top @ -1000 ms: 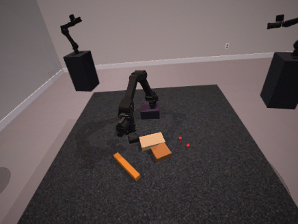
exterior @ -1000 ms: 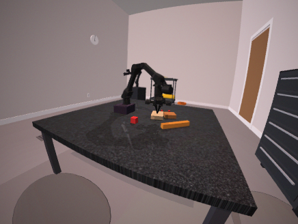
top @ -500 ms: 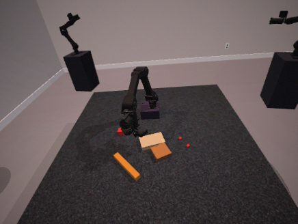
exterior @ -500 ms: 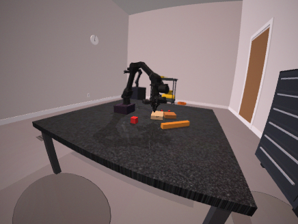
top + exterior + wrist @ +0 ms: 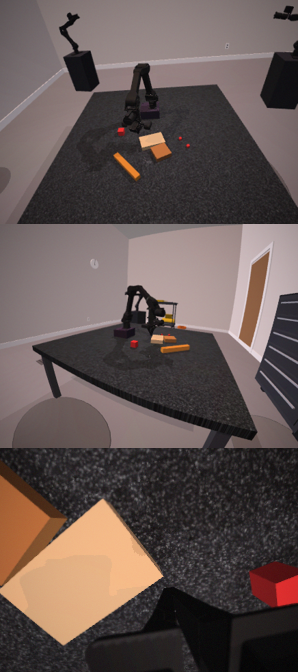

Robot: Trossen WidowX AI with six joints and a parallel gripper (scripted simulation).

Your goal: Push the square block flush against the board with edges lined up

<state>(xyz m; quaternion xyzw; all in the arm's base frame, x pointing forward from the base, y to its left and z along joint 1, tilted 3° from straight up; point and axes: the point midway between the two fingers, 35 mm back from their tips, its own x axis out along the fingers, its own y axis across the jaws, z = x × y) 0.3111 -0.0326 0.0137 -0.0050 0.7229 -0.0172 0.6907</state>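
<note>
Right now the tan flat block is 1 cm ahead of my gripper tip, 9 cm to the left of it and 5 cm below it. The rest, counted from my gripper tip: red cube: 4 cm behind, 15 cm to the right, 4 cm below; then long orange board: 22 cm ahead, 1 cm to the right, 5 cm below; then orange-brown square block: 9 cm ahead, 17 cm to the left, 5 cm below.
</note>
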